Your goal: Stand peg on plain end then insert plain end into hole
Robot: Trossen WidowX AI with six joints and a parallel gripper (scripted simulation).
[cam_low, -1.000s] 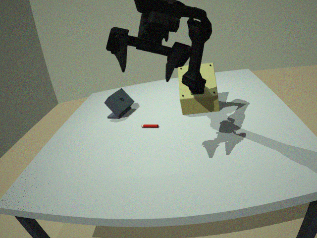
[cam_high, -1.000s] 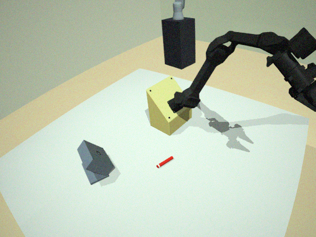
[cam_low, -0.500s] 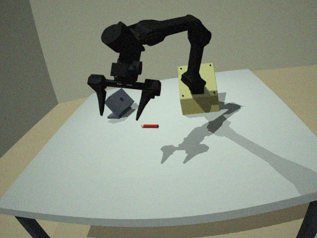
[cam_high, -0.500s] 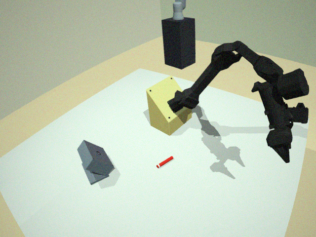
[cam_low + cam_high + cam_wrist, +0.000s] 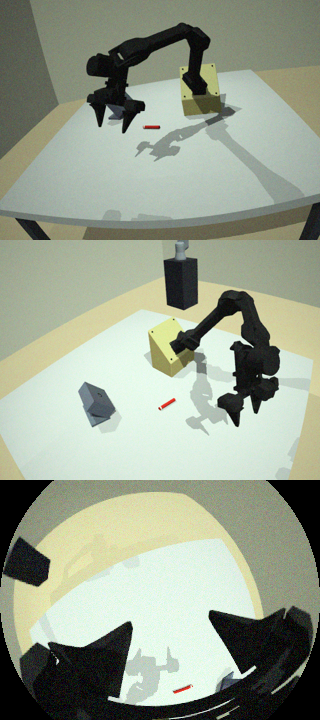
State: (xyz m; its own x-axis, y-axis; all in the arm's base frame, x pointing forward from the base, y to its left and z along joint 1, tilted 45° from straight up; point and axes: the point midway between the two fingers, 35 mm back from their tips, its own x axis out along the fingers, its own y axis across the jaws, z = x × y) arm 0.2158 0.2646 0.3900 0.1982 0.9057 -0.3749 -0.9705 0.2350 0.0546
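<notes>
Right now the red peg is 2 cm ahead of my gripper tip, 34 cm to the right of it and 18 cm below it. The rest, counted from my gripper tip: grey sloped panel: 22 cm ahead, 52 cm to the right, 11 cm below.
</notes>
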